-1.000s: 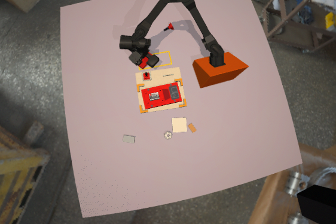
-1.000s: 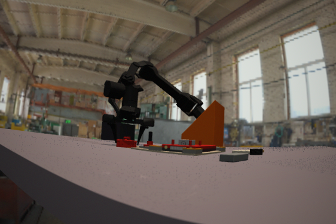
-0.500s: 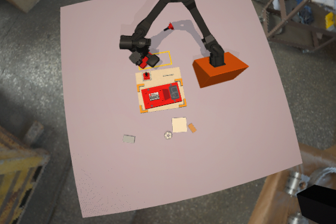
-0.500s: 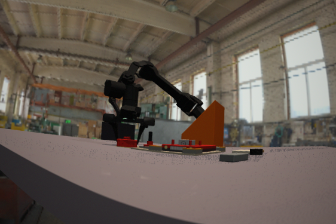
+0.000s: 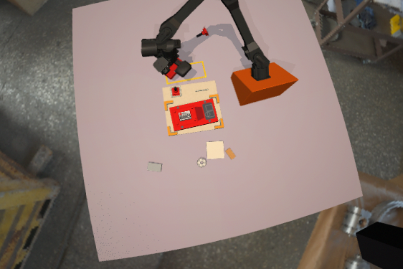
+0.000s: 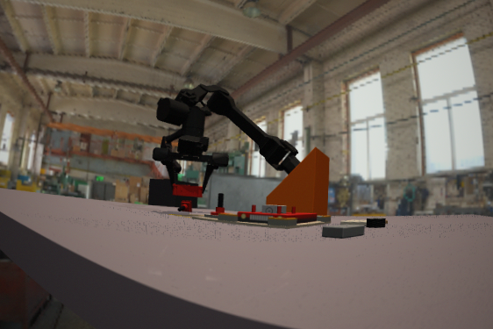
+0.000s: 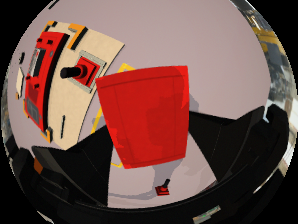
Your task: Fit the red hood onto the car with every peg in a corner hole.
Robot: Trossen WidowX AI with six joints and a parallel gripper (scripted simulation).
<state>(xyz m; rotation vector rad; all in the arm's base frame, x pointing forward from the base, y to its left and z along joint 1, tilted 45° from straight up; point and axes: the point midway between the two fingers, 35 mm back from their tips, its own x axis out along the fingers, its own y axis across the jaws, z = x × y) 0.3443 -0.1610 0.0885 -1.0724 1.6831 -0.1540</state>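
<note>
My gripper tip is 230 mm to the right of the grey engine block and 40 mm above it. Also, from my gripper tip: red hood: 10 mm above; beige square tile: 410 mm to the left, 80 mm behind, 50 mm below.
</note>
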